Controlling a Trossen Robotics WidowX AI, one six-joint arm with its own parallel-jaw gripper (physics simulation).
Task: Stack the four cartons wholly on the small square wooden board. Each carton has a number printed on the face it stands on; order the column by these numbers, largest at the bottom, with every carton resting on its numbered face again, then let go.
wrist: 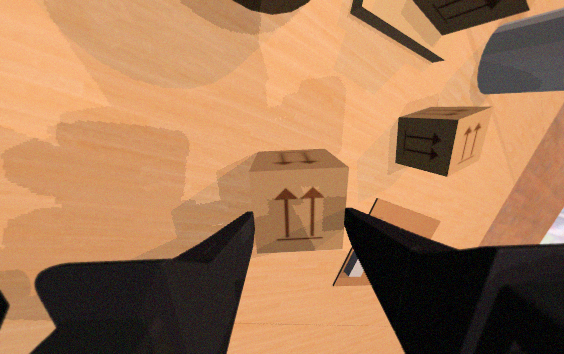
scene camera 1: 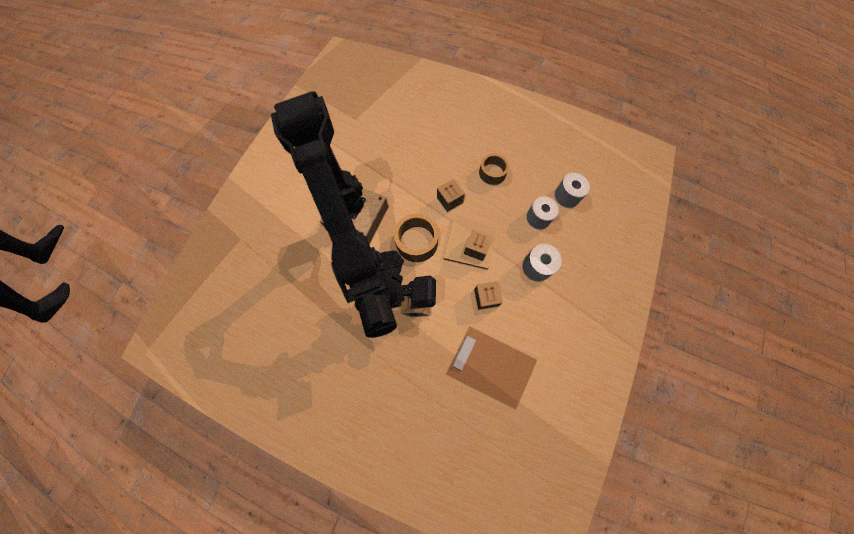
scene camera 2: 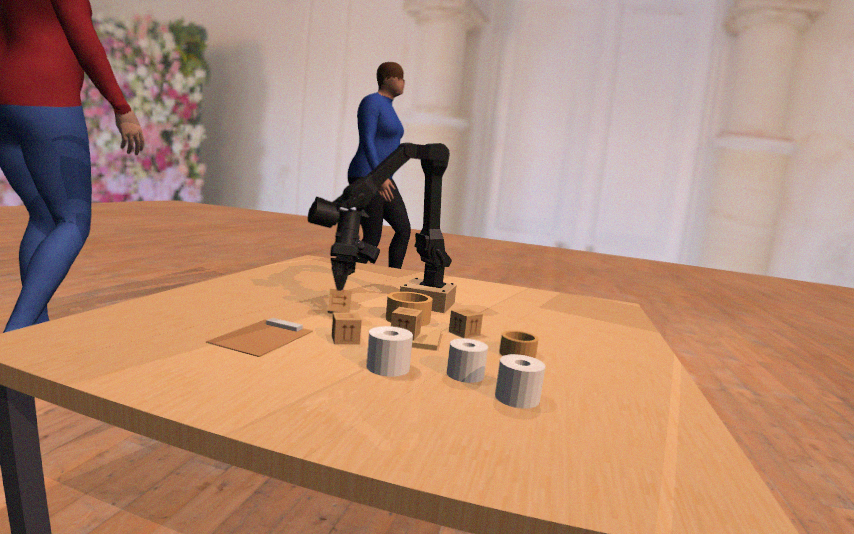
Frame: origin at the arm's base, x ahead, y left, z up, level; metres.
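Where they show: gripper, fingertip midpoint: (wrist: 299, 216) (scene camera 1: 411, 303) (scene camera 2: 339, 292); arm's base, origin of the base link: (scene camera 1: 350, 205) (scene camera 2: 432, 284).
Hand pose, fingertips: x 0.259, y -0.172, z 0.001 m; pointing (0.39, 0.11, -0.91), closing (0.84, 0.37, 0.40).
Each offset is from my fingertips to the top centre of the thing. Level surfaces: height alone.
My gripper (scene camera 2: 340, 287) (wrist: 299, 216) is shut on a carton @[dx +0.007, dy +0.006, dz +0.014 m] (scene camera 1: 415, 306) (scene camera 2: 339, 302) (wrist: 300, 210), low at the table; whether it touches the table I cannot tell. Its side arrows point sideways in scene camera 2; its number is hidden. One carton @[dx +0.090, dy +0.207, dz +0.008 m] (scene camera 1: 478, 244) (scene camera 2: 405, 321) (wrist: 480, 11) stands on the small square board @[dx +0.070, dy +0.218, dz -0.046 m] (scene camera 1: 458, 250) (scene camera 2: 428, 341) (wrist: 395, 35). A second loose carton @[dx +0.162, dy +0.096, dz -0.004 m] (scene camera 1: 488, 294) (scene camera 2: 346, 329) (wrist: 427, 145) stands on the table near the held one. A third @[dx -0.031, dy +0.317, dz -0.004 m] (scene camera 1: 450, 193) (scene camera 2: 464, 323) stands beyond the board. No numbers show.
A large ring @[dx -0.063, dy +0.164, dz +0.001 m] (scene camera 1: 416, 255) (scene camera 2: 425, 312) stands between robot base and board. A small ring @[dx +0.050, dy +0.451, dz -0.016 m] (scene camera 1: 493, 180) (scene camera 2: 518, 348) and three white rolls @[dx +0.258, dy +0.229, dz +0.011 m] (scene camera 1: 540, 267) @[dx +0.219, dy +0.369, dz +0.002 m] (scene camera 1: 541, 217) @[dx +0.278, dy +0.472, dz +0.007 m] (scene camera 1: 569, 193) stand farther out. A brown clipboard @[dx +0.239, dy -0.059, dz -0.046 m] (scene camera 1: 498, 371) (scene camera 2: 251, 340) (wrist: 407, 217) lies on the table @[dz -0.058 m] (scene camera 1: 377, 403).
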